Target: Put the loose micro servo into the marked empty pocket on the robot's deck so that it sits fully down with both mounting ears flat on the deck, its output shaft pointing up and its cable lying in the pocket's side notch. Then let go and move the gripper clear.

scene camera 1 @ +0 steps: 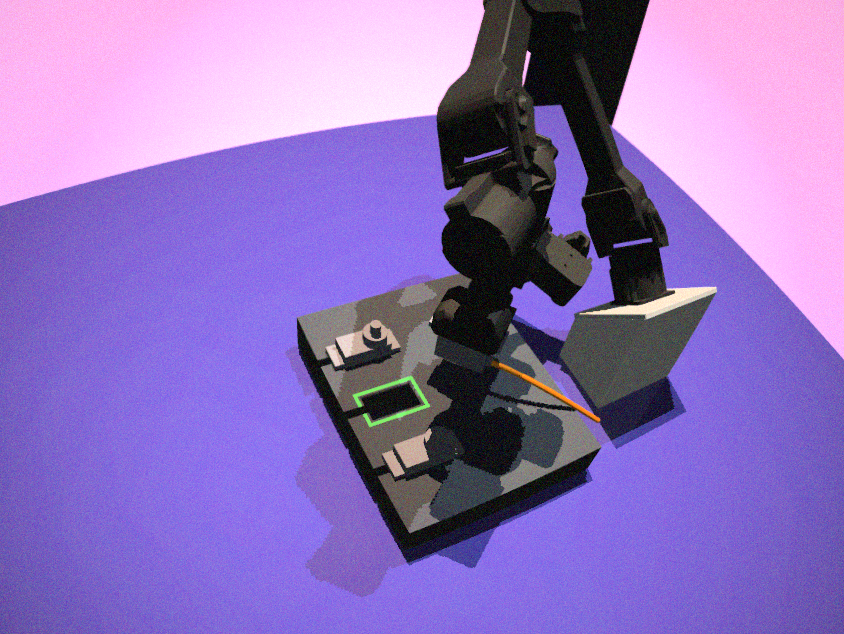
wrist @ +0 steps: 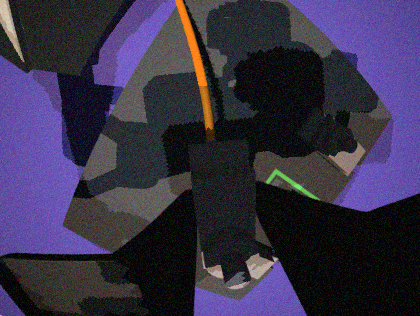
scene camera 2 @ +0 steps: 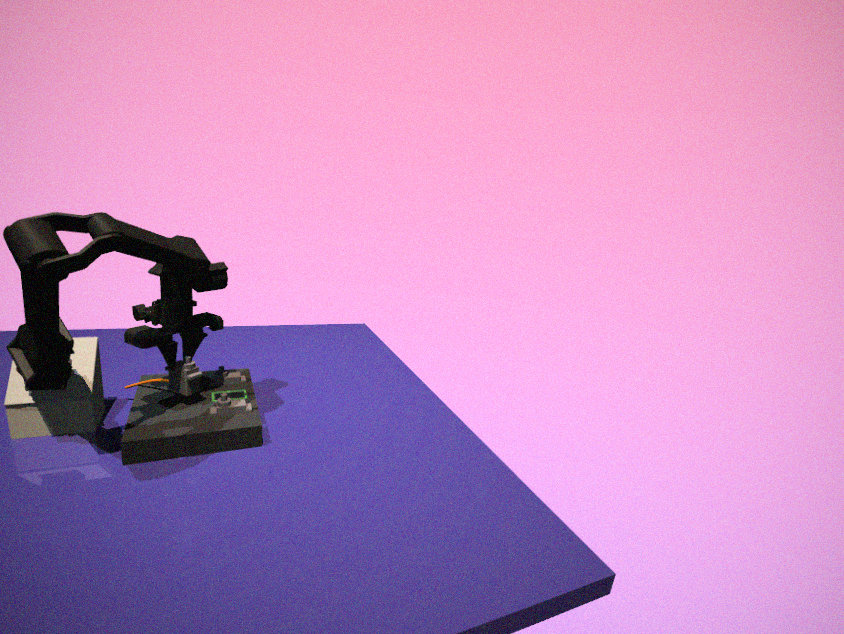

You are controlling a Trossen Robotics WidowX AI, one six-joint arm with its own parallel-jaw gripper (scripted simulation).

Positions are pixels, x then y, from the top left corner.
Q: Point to a micro servo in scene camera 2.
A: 184, 379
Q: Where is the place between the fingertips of my gripper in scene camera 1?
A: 482, 330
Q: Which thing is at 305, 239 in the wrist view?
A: My gripper.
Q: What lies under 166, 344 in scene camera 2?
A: My gripper.
